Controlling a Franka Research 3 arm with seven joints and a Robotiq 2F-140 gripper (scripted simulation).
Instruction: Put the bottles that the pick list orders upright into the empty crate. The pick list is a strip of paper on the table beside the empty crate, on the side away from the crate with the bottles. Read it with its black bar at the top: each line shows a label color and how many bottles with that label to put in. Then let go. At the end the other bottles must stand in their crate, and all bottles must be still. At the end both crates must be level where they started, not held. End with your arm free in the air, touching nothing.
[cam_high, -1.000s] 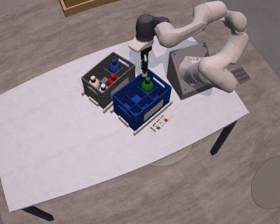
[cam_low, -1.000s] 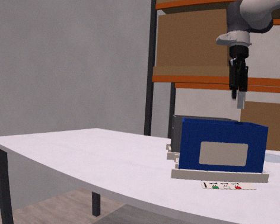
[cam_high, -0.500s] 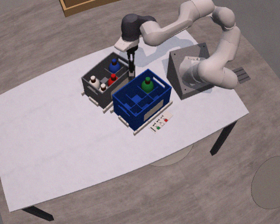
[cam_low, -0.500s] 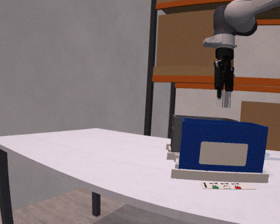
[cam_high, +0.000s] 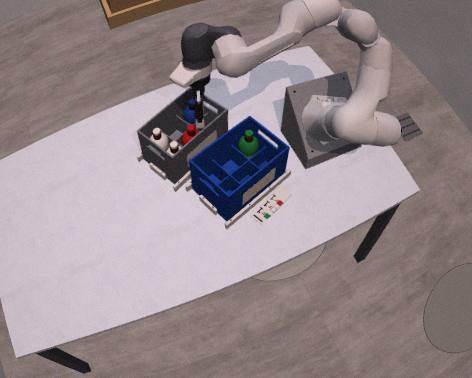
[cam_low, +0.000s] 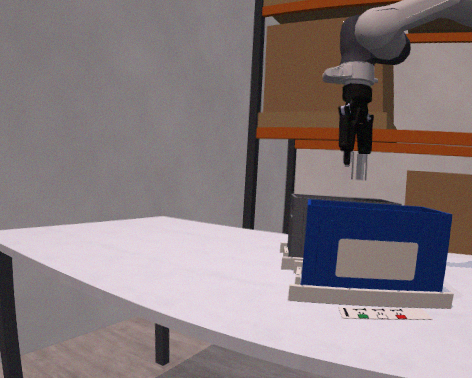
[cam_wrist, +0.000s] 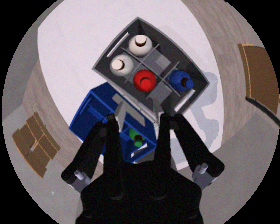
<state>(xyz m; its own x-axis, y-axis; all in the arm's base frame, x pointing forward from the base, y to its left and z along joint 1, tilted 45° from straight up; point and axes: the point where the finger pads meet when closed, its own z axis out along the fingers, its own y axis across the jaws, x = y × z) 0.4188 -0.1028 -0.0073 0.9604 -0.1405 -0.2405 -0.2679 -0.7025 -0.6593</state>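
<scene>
My hand is 17 cm above the grey crate, 7 cm to the left of it and 5 cm short of it. The rest, counted from my hand: green bottle 17 cm below, 15 cm behind, 6 cm to the left; then blue bottle 17 cm below, 15 cm to the right, 1 cm behind; then red bottle 17 cm below, 3 cm to the right, 3 cm ahead.
</scene>
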